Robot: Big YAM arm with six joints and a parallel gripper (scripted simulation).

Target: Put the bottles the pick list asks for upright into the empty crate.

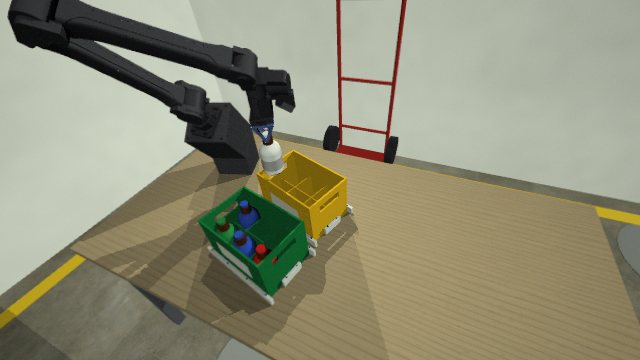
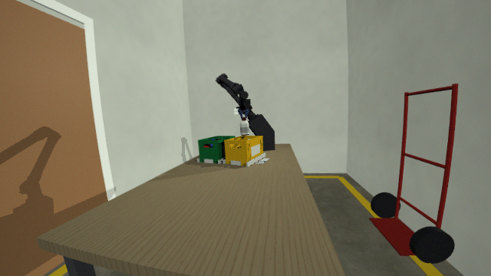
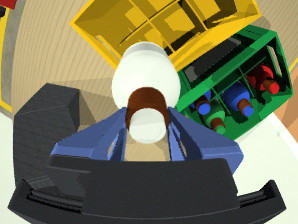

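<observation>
Right now the white-labelled bottle is 6 cm below my hand. The rest, counted from my hand: green crate (2 cm ahead, 22 cm to the right, 24 cm below); green-label bottle (8 cm behind, 24 cm to the right, 24 cm below); yellow crate (10 cm ahead, 24 cm below).
</observation>
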